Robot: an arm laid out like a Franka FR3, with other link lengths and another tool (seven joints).
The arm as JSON. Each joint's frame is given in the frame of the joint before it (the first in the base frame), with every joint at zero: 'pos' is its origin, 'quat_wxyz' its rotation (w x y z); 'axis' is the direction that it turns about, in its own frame. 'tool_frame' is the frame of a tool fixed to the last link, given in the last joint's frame.
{
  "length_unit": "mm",
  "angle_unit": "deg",
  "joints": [
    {
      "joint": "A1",
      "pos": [
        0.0,
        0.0,
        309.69
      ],
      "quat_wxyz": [
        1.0,
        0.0,
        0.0,
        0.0
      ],
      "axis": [
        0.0,
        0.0,
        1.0
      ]
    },
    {
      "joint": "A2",
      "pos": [
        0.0,
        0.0,
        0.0
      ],
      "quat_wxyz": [
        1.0,
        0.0,
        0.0,
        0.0
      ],
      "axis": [
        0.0,
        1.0,
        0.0
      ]
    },
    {
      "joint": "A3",
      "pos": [
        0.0,
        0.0,
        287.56
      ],
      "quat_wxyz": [
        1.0,
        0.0,
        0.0,
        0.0
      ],
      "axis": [
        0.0,
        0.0,
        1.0
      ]
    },
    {
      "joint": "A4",
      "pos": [
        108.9,
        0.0,
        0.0
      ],
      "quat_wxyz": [
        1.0,
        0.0,
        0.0,
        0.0
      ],
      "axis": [
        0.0,
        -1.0,
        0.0
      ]
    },
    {
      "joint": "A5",
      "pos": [
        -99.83,
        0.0,
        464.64
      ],
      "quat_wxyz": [
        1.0,
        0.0,
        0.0,
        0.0
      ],
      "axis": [
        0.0,
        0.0,
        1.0
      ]
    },
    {
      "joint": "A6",
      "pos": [
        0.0,
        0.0,
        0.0
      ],
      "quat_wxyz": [
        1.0,
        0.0,
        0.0,
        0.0
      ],
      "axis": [
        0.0,
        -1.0,
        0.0
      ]
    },
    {
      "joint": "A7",
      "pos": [
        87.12,
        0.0,
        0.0
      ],
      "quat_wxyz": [
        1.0,
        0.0,
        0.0,
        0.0
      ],
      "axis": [
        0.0,
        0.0,
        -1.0
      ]
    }
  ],
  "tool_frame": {
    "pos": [
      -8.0,
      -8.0,
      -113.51
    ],
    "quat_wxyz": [
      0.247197,
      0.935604,
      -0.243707,
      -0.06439
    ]
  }
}
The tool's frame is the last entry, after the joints.
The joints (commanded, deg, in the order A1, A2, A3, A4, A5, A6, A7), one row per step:
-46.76 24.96 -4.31 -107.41 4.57 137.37 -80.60
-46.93 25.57 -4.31 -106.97 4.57 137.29 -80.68
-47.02 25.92 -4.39 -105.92 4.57 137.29 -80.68
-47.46 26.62 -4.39 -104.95 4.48 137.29 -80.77
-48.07 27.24 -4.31 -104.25 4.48 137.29 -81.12
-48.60 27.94 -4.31 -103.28 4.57 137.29 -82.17
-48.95 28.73 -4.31 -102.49 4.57 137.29 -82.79
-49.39 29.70 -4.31 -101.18 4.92 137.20 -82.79
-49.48 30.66 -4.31 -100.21 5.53 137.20 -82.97
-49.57 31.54 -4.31 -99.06 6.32 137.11 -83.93
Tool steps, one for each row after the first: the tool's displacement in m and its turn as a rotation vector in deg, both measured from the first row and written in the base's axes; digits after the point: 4 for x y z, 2 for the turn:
-0.0010 -0.0022 -0.0040 0.16 0.19 -0.07
0.0010 -0.0076 0.0010 -0.42 -0.21 -0.20
-0.0007 -0.0143 0.0007 -0.71 -0.28 -0.46
-0.0044 -0.0206 -0.0010 -0.80 -0.30 -0.63
-0.0071 -0.0279 -0.0013 -1.09 -0.41 -0.14
-0.0089 -0.0328 -0.0045 -1.17 -0.33 0.16
-0.0102 -0.0401 -0.0056 -1.25 -0.64 -0.46
-0.0089 -0.0432 -0.0095 -1.05 -0.96 -0.74
-0.0068 -0.0472 -0.0109 -0.97 -1.45 -0.35

